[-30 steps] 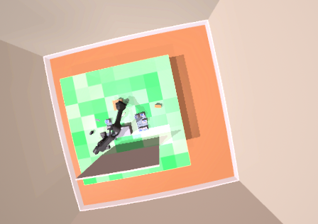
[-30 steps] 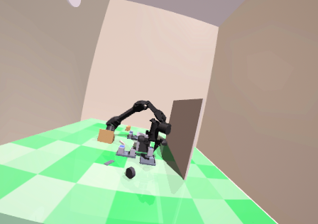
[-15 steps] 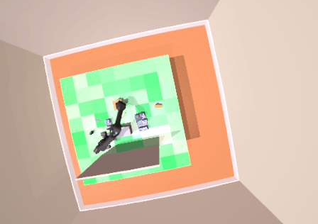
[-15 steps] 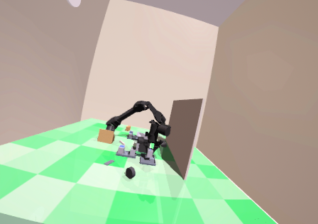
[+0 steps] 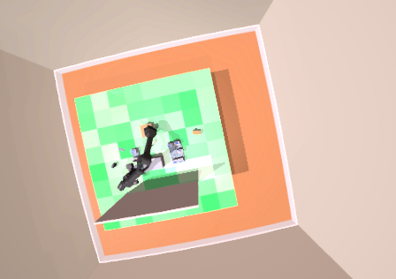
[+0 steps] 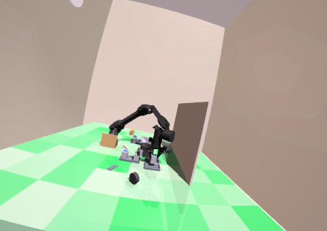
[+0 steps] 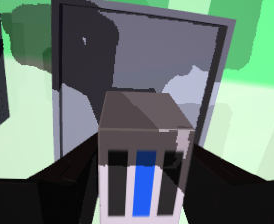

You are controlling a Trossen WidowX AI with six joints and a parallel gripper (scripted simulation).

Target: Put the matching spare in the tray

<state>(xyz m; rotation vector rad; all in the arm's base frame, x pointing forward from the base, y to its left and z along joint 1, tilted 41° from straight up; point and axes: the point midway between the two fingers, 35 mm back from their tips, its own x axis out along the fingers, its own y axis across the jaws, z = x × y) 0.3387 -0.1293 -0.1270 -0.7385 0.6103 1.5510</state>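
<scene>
The cube is 2 cm above my gripper tip. Also, from my gripper tip: tray 3 cm below; grey mounted unit 19 cm to the left, 5 cm behind, 2 cm above; rack 15 cm behind, 2 cm to the left, 2 cm below.
</scene>
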